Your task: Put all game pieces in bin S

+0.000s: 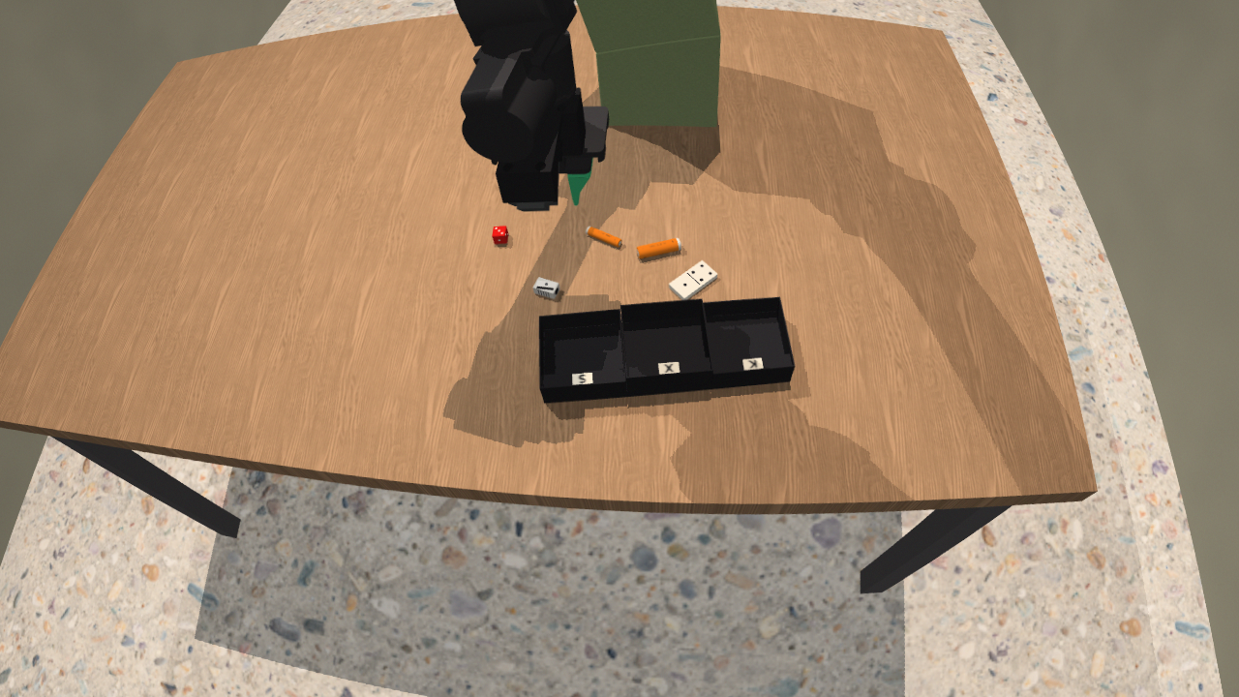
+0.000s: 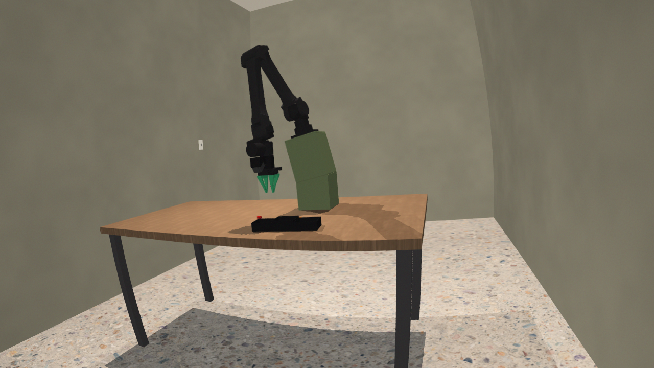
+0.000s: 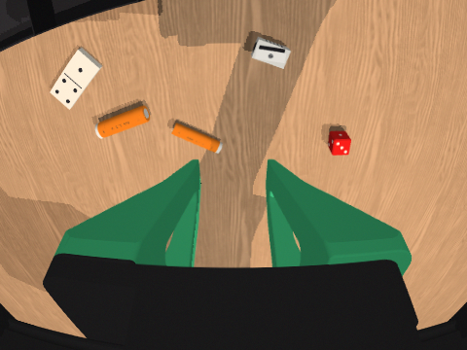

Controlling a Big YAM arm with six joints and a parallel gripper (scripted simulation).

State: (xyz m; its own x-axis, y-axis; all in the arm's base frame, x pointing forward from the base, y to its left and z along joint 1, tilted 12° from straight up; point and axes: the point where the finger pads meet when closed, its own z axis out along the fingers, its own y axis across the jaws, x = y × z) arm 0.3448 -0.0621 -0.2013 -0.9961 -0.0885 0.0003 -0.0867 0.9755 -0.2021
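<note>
Now: hand 12 cm above the red die, 10 cm to the left of it and 4 cm past it. Also, from my hand: black bin marked S 11 cm to the left, 11 cm below, 9 cm ahead; orange cylinder 13 cm below, 5 cm behind, 3 cm to the left; grey-white sharpener 12 cm below, 3 cm ahead, 2 cm to the right.
</note>
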